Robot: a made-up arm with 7 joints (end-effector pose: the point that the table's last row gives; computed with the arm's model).
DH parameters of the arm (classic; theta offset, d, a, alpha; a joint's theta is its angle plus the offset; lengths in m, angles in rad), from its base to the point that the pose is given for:
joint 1: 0 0.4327 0 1.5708
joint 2: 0 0.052 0 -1.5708
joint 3: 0 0.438 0.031 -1.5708
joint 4: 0 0.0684 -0.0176 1.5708
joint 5: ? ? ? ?
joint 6: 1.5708 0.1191 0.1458 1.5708
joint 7: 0 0.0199 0 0
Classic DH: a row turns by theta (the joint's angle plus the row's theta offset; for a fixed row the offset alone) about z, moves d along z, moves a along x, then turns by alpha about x.
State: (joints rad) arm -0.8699 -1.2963 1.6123 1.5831 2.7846 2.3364 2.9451
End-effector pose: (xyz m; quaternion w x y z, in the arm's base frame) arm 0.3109 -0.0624 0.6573 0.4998 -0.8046 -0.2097 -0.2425
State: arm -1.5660 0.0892 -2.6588 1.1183 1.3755 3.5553 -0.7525
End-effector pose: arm -0.2358 0.2012 0.8328 0.4100 -0.5914 0.3993 -0.5681
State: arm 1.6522 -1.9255 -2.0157 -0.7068 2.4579 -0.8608 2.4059
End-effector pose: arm -0.1185 0.5470 -0.1187 0.6842 0.7011 0.0613 0.1913
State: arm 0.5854 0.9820 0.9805 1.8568 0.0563 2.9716 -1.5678
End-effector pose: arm -0.2838 -0.0747 0.8130 0.0835 -0.3564 -0.0555 0.9289
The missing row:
joint 5: 0 0.3127 0 1.5708
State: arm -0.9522 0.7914 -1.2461 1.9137 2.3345 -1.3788 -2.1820
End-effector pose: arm -0.2466 -0.1649 0.9380 0.3871 -0.0140 0.6273 0.6756
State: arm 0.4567 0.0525 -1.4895 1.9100 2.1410 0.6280 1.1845
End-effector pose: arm 0.2873 -0.3634 0.6155 0.7921 0.1627 0.5883 0.0007
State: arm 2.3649 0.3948 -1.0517 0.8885 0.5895 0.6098 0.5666
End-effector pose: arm 0.4019 0.1765 1.1485 0.7617 -0.6211 -0.1793 -0.0440
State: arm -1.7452 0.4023 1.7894 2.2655 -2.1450 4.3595 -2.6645
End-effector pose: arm 0.3137 0.2048 0.7873 0.1537 -0.5339 0.1572 0.8165
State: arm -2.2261 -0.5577 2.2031 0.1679 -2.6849 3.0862 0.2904
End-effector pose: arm -0.2342 -0.0569 1.0361 0.7254 0.0662 0.5499 0.4087
